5 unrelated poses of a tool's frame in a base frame.
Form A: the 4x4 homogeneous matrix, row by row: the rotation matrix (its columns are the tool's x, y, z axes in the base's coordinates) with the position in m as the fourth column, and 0 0 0 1 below. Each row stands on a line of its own.
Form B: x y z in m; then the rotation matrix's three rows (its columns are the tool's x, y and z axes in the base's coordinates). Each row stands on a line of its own. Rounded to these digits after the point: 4 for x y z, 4 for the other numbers.
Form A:
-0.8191, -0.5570, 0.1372, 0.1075
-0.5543, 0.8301, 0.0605, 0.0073
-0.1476, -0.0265, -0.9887, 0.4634
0, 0, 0, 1
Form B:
0.1075, 0.0073, 0.4634
-0.8191, -0.5570, 0.1372
-0.5543, 0.8301, 0.0605
-0.1476, -0.0265, -0.9887

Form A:
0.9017, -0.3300, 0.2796, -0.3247
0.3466, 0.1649, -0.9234, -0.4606
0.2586, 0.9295, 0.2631, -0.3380
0, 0, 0, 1
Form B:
-0.3247, -0.4606, -0.3380
0.9017, -0.3300, 0.2796
0.3466, 0.1649, -0.9234
0.2586, 0.9295, 0.2631

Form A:
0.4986, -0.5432, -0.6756, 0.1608
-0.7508, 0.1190, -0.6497, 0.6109
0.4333, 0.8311, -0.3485, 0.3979
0, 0, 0, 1
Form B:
0.1608, 0.6109, 0.3979
0.4986, -0.5432, -0.6756
-0.7508, 0.1190, -0.6497
0.4333, 0.8311, -0.3485

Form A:
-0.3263, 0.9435, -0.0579, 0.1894
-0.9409, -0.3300, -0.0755, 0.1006
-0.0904, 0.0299, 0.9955, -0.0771
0, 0, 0, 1
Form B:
0.1894, 0.1006, -0.0771
-0.3263, 0.9435, -0.0579
-0.9409, -0.3300, -0.0755
-0.0904, 0.0299, 0.9955

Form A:
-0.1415, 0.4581, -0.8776, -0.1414
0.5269, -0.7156, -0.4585, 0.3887
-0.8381, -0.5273, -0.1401, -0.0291
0, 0, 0, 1
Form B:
-0.1414, 0.3887, -0.0291
-0.1415, 0.4581, -0.8776
0.5269, -0.7156, -0.4585
-0.8381, -0.5273, -0.1401

